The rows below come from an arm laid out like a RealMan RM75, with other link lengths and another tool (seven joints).
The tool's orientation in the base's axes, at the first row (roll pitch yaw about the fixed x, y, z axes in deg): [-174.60 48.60 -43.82]
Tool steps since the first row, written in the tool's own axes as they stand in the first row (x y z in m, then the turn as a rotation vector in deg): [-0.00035 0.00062 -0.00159 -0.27 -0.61 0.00]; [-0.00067 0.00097 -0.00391 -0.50 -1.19 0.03]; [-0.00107 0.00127 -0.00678 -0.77 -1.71 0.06]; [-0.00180 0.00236 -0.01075 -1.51 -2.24 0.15]
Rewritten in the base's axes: [0.00013 -0.00118 0.00127 0.32 0.53 0.24]; [0.00081 -0.00263 0.00302 0.63 1.04 0.43]; [0.00176 -0.00433 0.00519 0.87 1.53 0.64]; [0.00249 -0.00704 0.00828 0.87 2.28 1.17]
